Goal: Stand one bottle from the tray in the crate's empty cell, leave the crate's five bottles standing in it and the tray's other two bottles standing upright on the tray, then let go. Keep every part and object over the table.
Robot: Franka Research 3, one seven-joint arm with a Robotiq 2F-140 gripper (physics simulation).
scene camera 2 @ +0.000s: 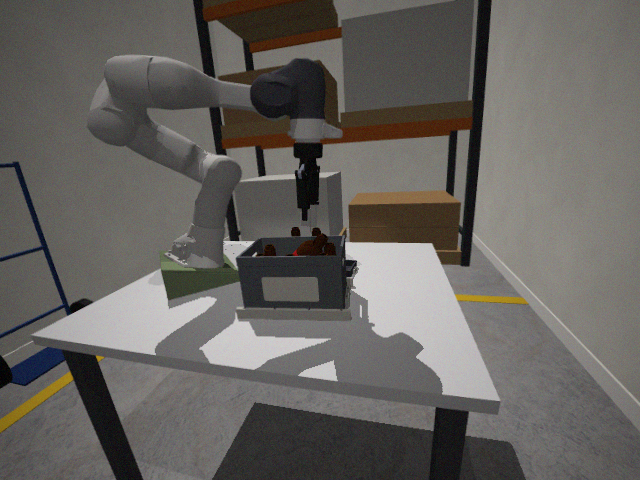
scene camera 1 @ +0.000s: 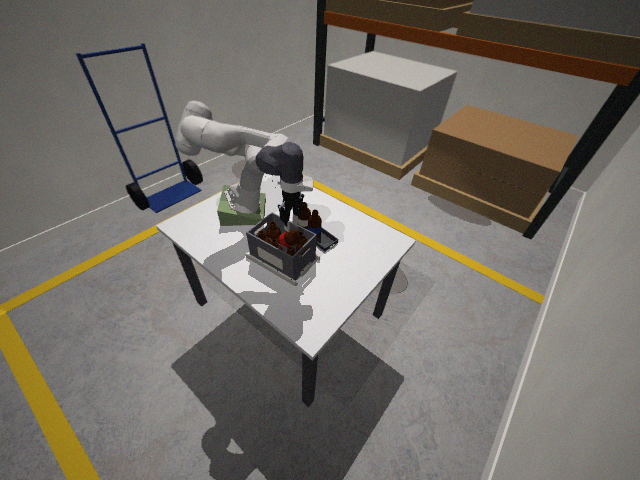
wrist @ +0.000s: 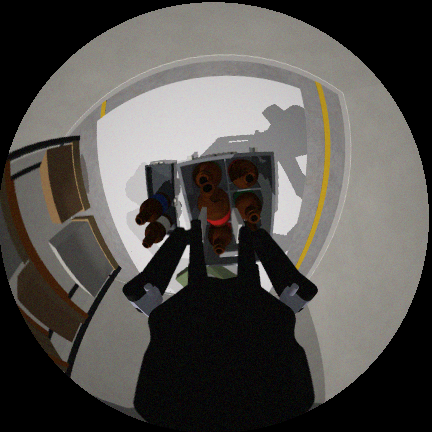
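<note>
The grey crate (scene camera 1: pixel 299 265) (scene camera 2: pixel 250 283) (wrist: pixel 274 180) holds several upright brown bottles, among them one (wrist: pixel 243 171) at the upper right of the wrist view. A red-label bottle (scene camera 1: pixel 290 238) (scene camera 2: pixel 310 248) (wrist: pixel 212 203) lies tilted inside, its neck raised over another bottle. The dark tray (scene camera 1: pixel 327 240) (scene camera 2: pixel 351 267) (wrist: pixel 161 178) beside the crate bears a blue-label bottle (scene camera 1: pixel 314 222) (wrist: pixel 152 207) and a white-label bottle (scene camera 1: pixel 304 212) (wrist: pixel 157 231), both upright. My gripper (scene camera 1: pixel 288 222) (scene camera 2: pixel 305 222) (wrist: pixel 218 214) is partly open and empty, above the crate. Its fingers hide part of the crate's contents.
The crate stands on a pale base (scene camera 2: pixel 294 313) on the white table (scene camera 1: pixel 356 268) (scene camera 2: pixel 403 289) (wrist: pixel 165 110). The arm's green mount (scene camera 1: pixel 240 214) (scene camera 2: pixel 193 281) (wrist: pixel 210 272) is close behind the crate. A rack, boxes and a blue hand truck (scene camera 1: pixel 114 130) stand off the table.
</note>
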